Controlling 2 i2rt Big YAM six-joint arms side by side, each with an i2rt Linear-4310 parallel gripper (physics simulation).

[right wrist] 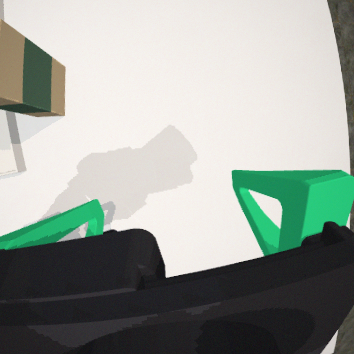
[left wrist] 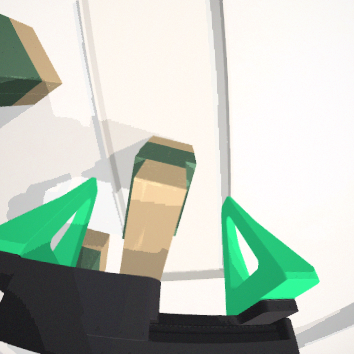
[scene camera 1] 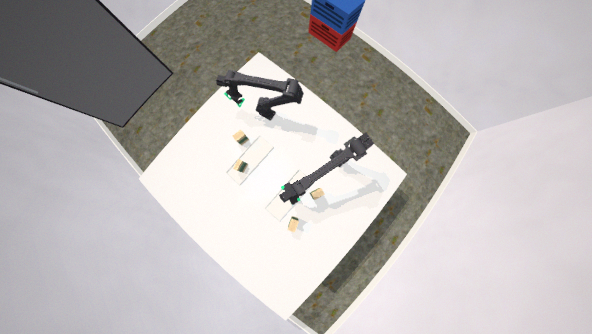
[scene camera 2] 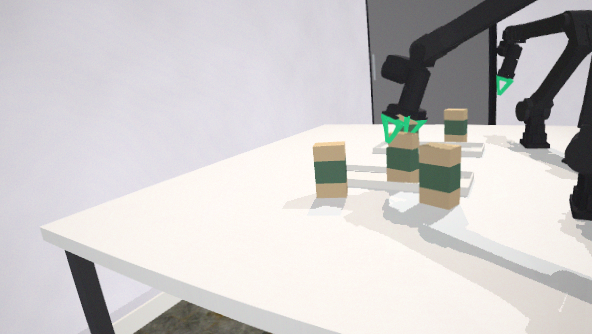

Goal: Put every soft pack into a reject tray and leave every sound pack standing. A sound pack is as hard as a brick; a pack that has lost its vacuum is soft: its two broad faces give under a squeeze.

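Places are measured from the left arm's base along level axes (x left, y ahead, z down), in centimetres.
Pixels of known places: left gripper, fingertip midpoint: (left wrist: 161,192) (scene camera 2: 397,140); right gripper, fingertip midpoint: (right wrist: 165,192) (scene camera 1: 235,103) (scene camera 2: 498,94); right arm's base at its link origin: (scene camera 1: 267,113) (scene camera 2: 534,145).
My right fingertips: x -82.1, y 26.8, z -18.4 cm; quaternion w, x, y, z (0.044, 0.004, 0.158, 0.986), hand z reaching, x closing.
Note:
For each thing: its top centre in the pictures, then the offset to it from my right fingertips. Level surfaces: height alone.
- tan pack with a green band, top centre: (left wrist: 147,237) (scene camera 2: 402,132) dz +4.0, dx +74.4, dy +18.5 cm
- pack at its top centre: (scene camera 1: 238,165) dz +6.1, dx +33.2, dy +29.8 cm
- white table at its surface level: dz +18.4 cm
My left gripper (scene camera 1: 291,194) (scene camera 2: 401,131) (left wrist: 161,192) is open above a tan pack with a green band (scene camera 2: 403,160) (left wrist: 154,210). This pack stands between the spread fingers, in the near tray (scene camera 1: 273,214) (scene camera 2: 370,184) (left wrist: 223,100); the arm hides it in scene camera 1. Two packs stand outside that tray, one (scene camera 1: 293,224) (scene camera 2: 330,171) and another (scene camera 1: 317,193) (scene camera 2: 439,176). One pack (scene camera 1: 240,166) stands in the other tray (scene camera 1: 233,179) (scene camera 2: 465,151), and one (scene camera 1: 240,137) (scene camera 2: 455,126) stands beside it. My right gripper (scene camera 1: 234,100) (scene camera 2: 502,92) (right wrist: 165,192) is open and empty, high over the table.
The white table (scene camera 1: 200,200) (scene camera 2: 200,240) carries both arms and the two low trays. A dark cabinet (scene camera 1: 85,55) overhangs the upper left in scene camera 1. A blue crate (scene camera 1: 336,15) on a red crate (scene camera 1: 330,36) stands on the floor beyond the table.

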